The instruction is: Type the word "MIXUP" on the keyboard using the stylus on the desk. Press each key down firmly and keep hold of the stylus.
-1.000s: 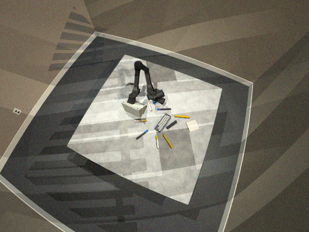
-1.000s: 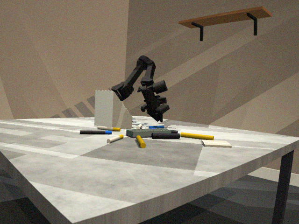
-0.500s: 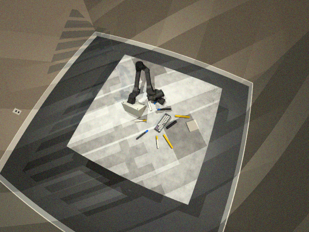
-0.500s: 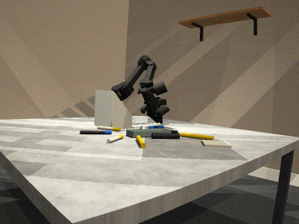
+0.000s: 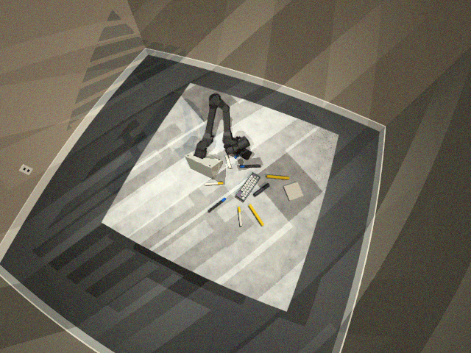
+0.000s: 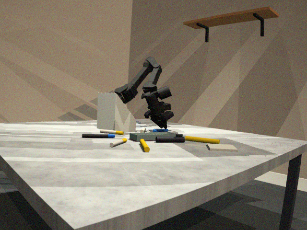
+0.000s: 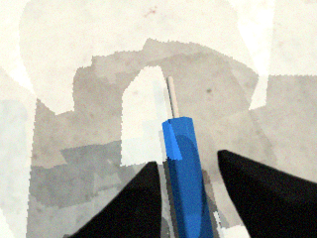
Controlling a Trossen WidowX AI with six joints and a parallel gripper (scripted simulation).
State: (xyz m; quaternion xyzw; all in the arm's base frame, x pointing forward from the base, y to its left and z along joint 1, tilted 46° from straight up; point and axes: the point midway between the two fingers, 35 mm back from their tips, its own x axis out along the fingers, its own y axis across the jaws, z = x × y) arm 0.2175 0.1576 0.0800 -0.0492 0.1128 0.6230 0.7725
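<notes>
Now: gripper tip 1 cm to the right of the blue stylus and 1 cm above it. The rest, counted from my gripper tip: black cylinder: 22 cm to the right, 22 cm ahead, 1 cm below; then yellow marker: 30 cm ahead, 10 cm to the right, 1 cm below; then notepad: 43 cm ahead, 16 cm to the right, 2 cm below.
</notes>
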